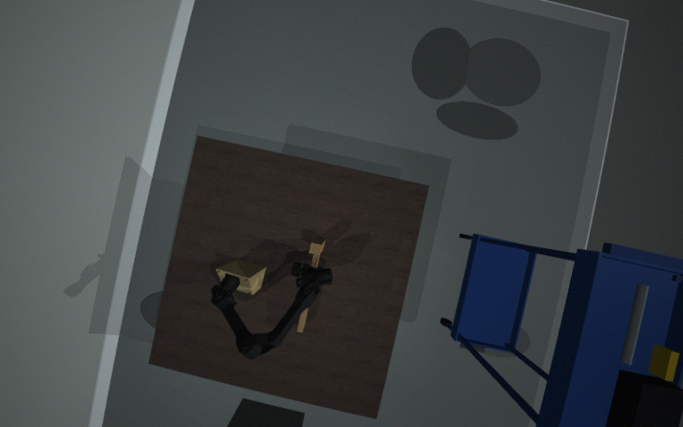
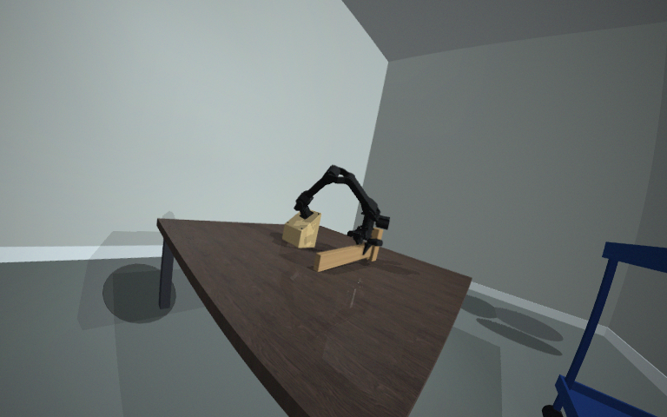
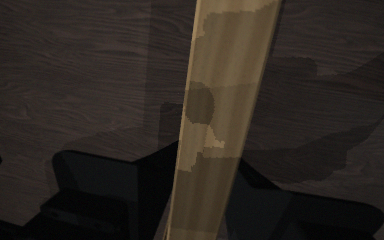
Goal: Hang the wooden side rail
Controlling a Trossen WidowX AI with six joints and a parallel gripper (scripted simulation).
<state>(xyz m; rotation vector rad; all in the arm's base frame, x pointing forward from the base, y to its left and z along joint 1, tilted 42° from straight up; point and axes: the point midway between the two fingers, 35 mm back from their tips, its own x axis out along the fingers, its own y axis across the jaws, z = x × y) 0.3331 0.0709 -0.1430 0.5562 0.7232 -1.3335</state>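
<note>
The headboard post lies 2 cm behind my gripper tip, 12 cm to the left of it and 4 cm above it.
</note>
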